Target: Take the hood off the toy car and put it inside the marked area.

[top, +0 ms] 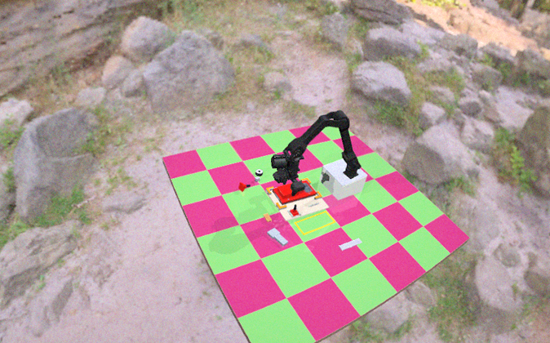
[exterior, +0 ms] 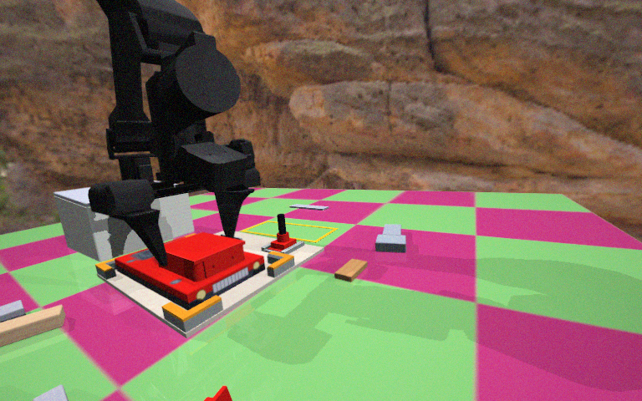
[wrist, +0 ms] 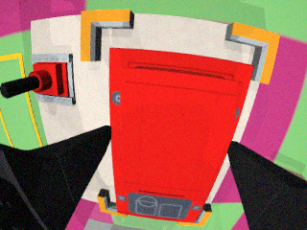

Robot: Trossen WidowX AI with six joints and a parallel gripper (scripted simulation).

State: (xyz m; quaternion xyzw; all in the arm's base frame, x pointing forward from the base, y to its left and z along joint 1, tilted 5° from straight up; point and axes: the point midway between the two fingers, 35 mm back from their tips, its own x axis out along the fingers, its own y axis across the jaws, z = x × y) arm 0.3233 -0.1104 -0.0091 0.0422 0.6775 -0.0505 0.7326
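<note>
My gripper tip is now right at the hood.
</note>
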